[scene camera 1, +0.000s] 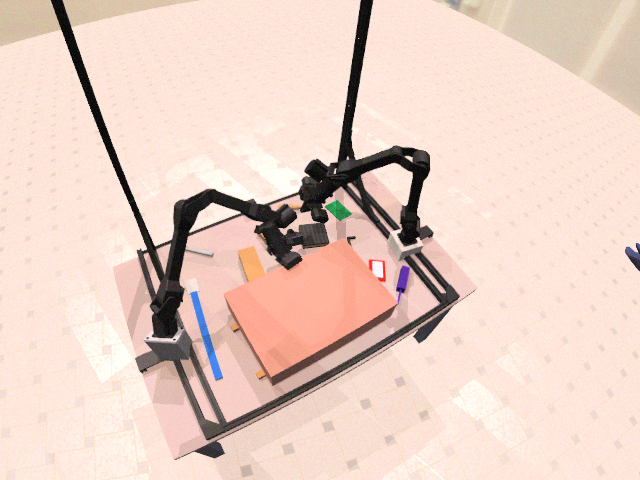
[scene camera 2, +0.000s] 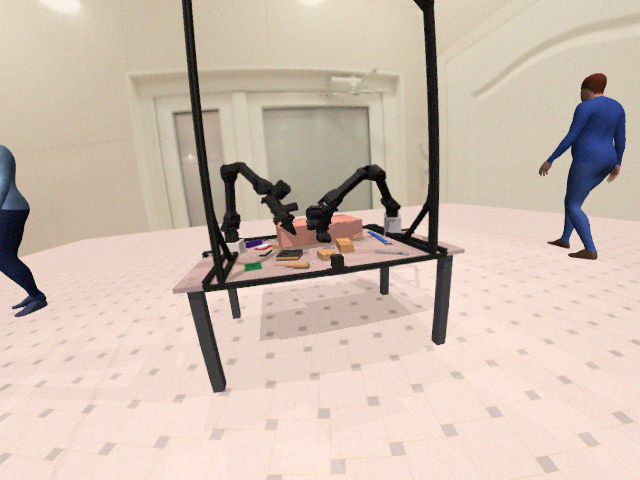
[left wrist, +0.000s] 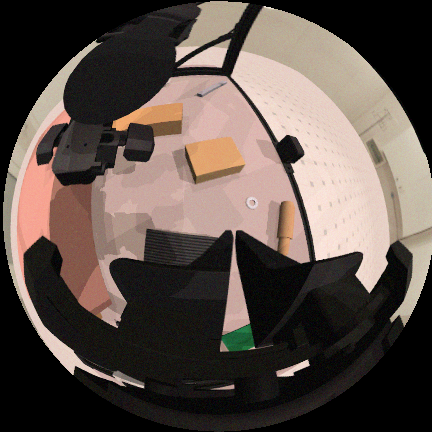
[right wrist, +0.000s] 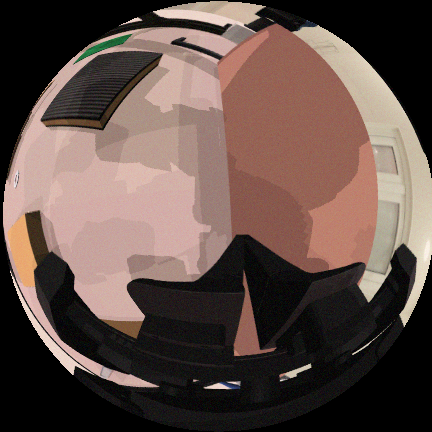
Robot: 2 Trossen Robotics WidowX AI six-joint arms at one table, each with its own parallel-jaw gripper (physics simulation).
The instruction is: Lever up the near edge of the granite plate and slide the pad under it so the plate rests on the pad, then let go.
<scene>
my left gripper: shut, holds nothing
my right gripper: shut, holds nothing
a pad: on the table
</scene>
